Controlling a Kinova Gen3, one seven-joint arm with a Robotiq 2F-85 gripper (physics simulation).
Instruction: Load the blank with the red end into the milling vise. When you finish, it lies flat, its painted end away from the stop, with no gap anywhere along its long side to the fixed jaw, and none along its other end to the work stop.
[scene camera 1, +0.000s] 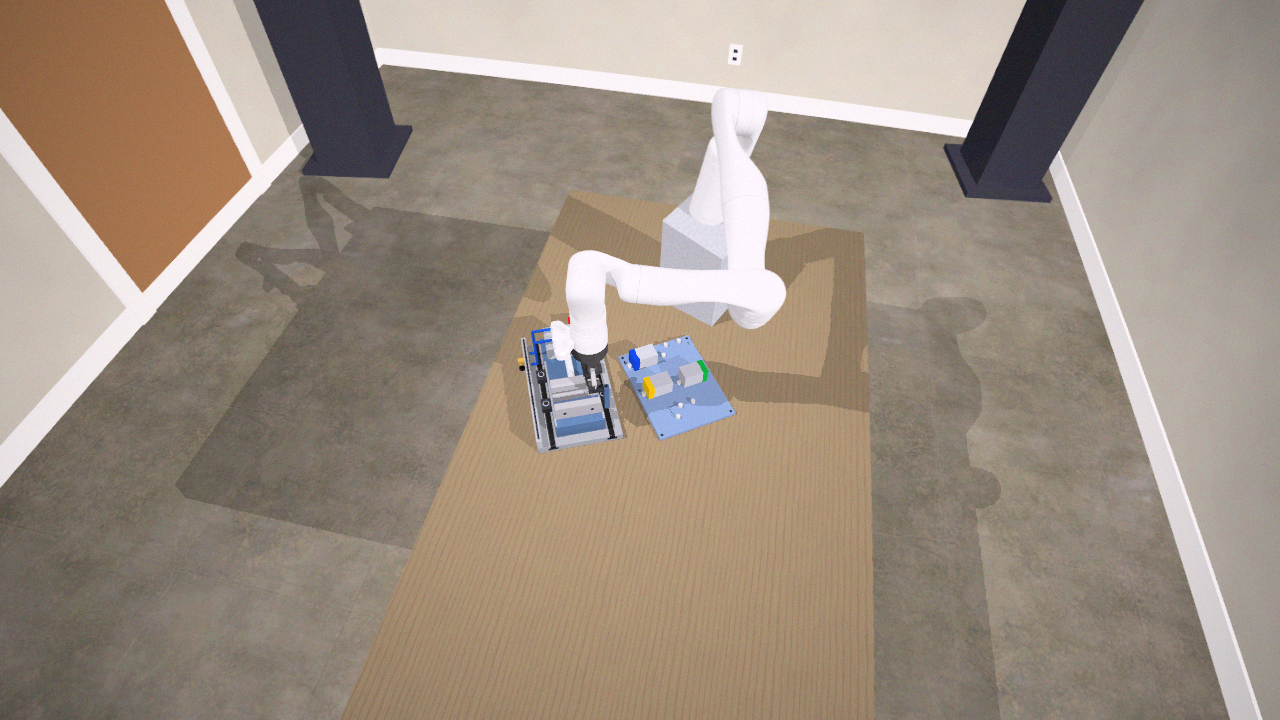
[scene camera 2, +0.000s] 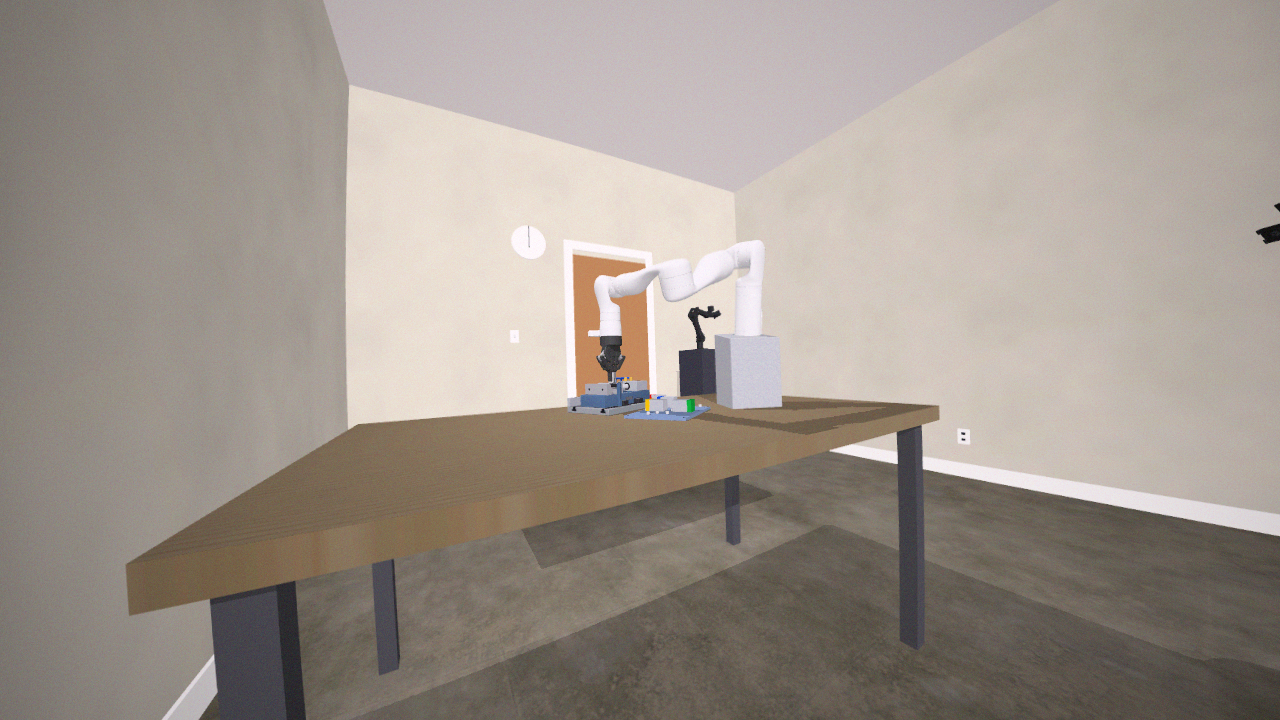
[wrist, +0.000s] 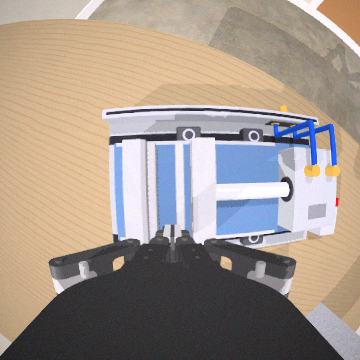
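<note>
The milling vise (scene camera 1: 581, 440) (scene camera 2: 599, 400) (wrist: 246, 157) stands at the table's left side in scene camera 1. Its fixed jaw (scene camera 1: 580, 412) (wrist: 134, 190) is opposite the moving jaw (wrist: 203, 190) on the white rod. Pale strips and a blue stretch of bed show between them in the wrist view. My gripper (scene camera 1: 594, 388) (scene camera 2: 612, 377) (wrist: 172, 234) is shut and empty, fingers pointing down at the jaw gap, near the side facing the pallet. The red-ended blank cannot be made out; my fingers hide part of the gap. Its contact with jaw and stop cannot be judged.
A blue pallet (scene camera 1: 662, 428) (scene camera 2: 657, 415) beside the vise holds blanks with a blue end (scene camera 1: 643, 355), a yellow end (scene camera 1: 657, 385) and a green end (scene camera 1: 692, 373). Blue pipes (wrist: 313, 142) rise by the vise's actuator block (wrist: 316, 192). A small blue upright (scene camera 1: 606, 395) stands at the vise's pallet side.
</note>
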